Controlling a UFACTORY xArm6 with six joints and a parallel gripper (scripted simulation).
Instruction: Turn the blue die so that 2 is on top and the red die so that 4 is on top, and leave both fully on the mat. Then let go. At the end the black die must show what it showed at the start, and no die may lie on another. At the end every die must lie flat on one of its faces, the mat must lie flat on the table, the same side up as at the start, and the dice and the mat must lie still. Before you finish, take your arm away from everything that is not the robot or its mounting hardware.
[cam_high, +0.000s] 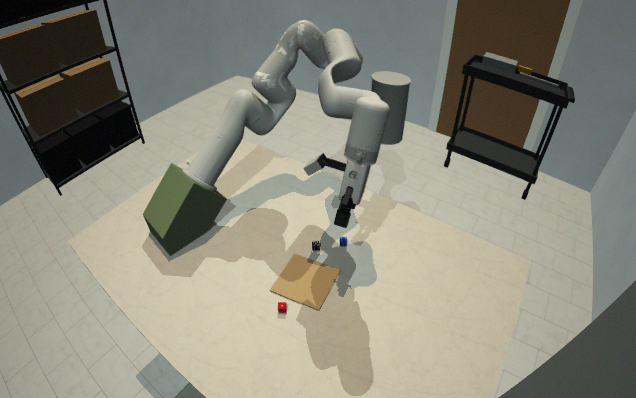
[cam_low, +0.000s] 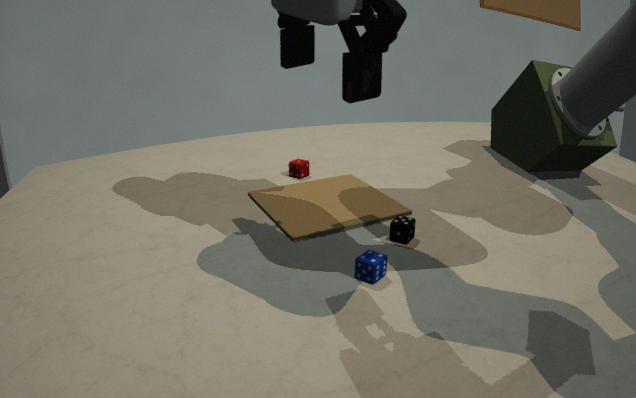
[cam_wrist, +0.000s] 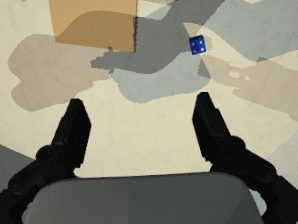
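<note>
Right now the red die is 230 mm to the right of my hand and 160 mm below it. From my hand the other things lie so: blue die: 30 mm behind, 40 mm to the left, 160 mm below; tan mat: 20 mm behind, 130 mm to the right, 170 mm below; black die: 80 mm behind, 30 mm to the right, 160 mm below.
</note>
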